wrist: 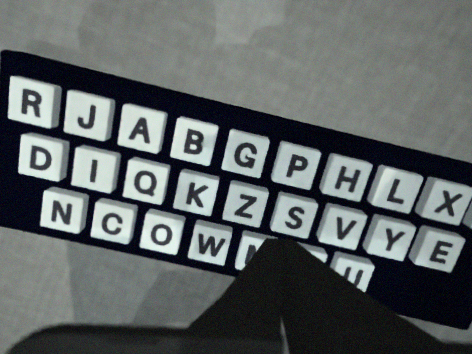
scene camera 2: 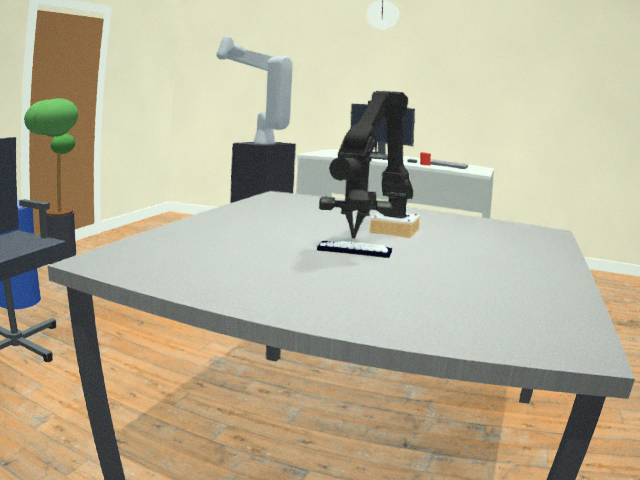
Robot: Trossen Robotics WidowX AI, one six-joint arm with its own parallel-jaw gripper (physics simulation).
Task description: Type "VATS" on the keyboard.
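Where they show: gripper, fingertip midpoint: (wrist: 277,252) (scene camera 2: 353,238); arm's base, link origin: (scene camera 2: 396,215).
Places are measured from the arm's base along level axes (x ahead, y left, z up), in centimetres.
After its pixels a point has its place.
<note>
A dark keyboard (scene camera 2: 354,252) {x 33.0, y 3.7, z -4.2 cm} (wrist: 430,295) {x 30.7, y -5.4, z -3.5 cm} with white letter keys lies on the grey table (scene camera 2: 439,289) {x 45.4, y 32.1, z -4.8 cm}. My gripper (scene camera 2: 353,237) {x 29.8, y 1.3, z -1.5 cm} (wrist: 277,252) {x 29.8, y 1.3, z -1.5 cm} is shut and empty, pointing down, with its tips a little above the keyboard. In the wrist view the tips overlap the bottom row below the S key (wrist: 294,216) {x 30.7, y 1.0, z -3.0 cm}, covering part of the M key (wrist: 248,254) {x 28.5, y 1.6, z -3.0 cm} and the key to its right. The V key (wrist: 344,228) {x 31.3, y -0.7, z -3.0 cm} is just right of the S key. The A key (wrist: 142,130) {x 30.4, y 7.0, z -3.0 cm} is in the top row at the left. The T key cannot be made out in the wrist view.
My arm's base stands on a wooden block (scene camera 2: 393,226) {x 6.3, y 2.0, z -2.0 cm} behind the keyboard. Farther back are a white desk (scene camera 2: 444,181) with a monitor and a red object (scene camera 2: 424,158), and a grey arm (scene camera 2: 279,93) on a dark pedestal (scene camera 2: 262,173). A chair (scene camera 2: 28,248) stands at the left.
</note>
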